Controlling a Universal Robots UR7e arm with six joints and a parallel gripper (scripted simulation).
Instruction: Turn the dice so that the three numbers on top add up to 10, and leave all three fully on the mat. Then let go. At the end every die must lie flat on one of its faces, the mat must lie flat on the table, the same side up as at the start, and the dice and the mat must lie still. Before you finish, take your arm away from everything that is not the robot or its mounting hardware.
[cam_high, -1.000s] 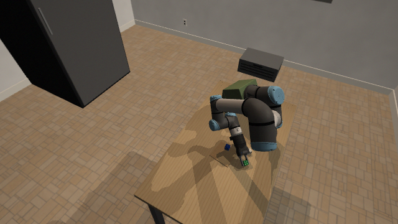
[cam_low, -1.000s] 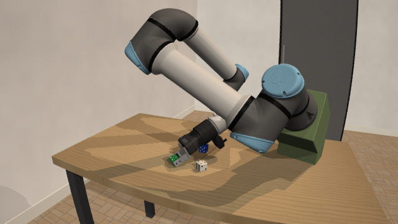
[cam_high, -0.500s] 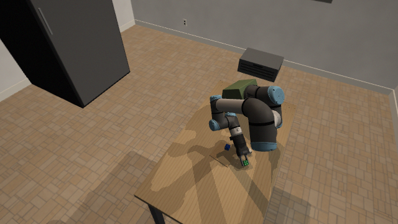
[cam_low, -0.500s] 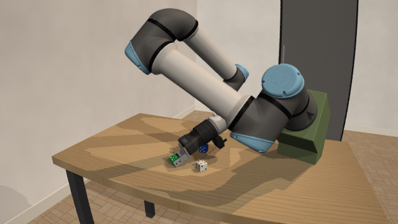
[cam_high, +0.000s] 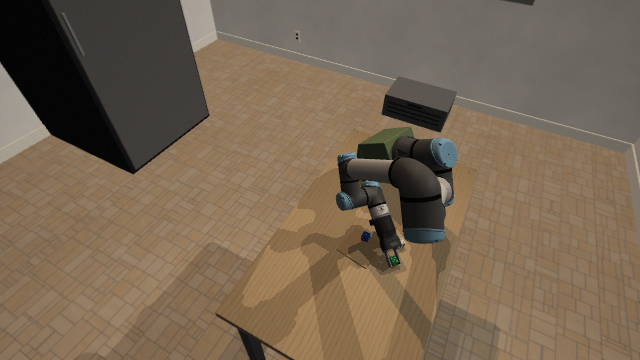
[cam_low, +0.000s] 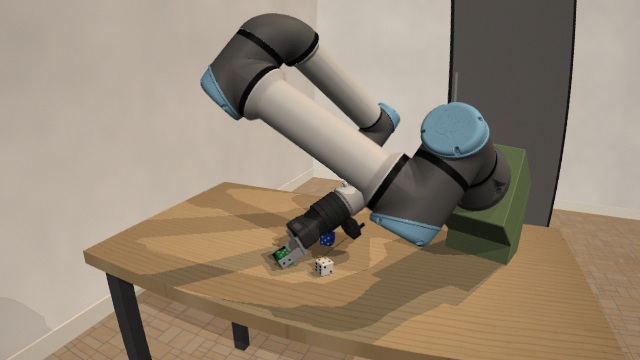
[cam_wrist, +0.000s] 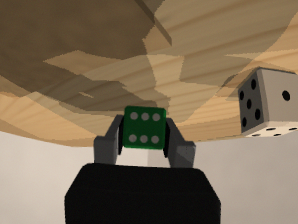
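The white die is 90 mm behind my hand, 20 mm to the right of it and 10 mm below it. Also, from my hand: tan mat: 140 mm to the right, 20 mm below, 10 mm ahead; blue die: 150 mm to the right, 30 mm behind; green die: right at my hand.
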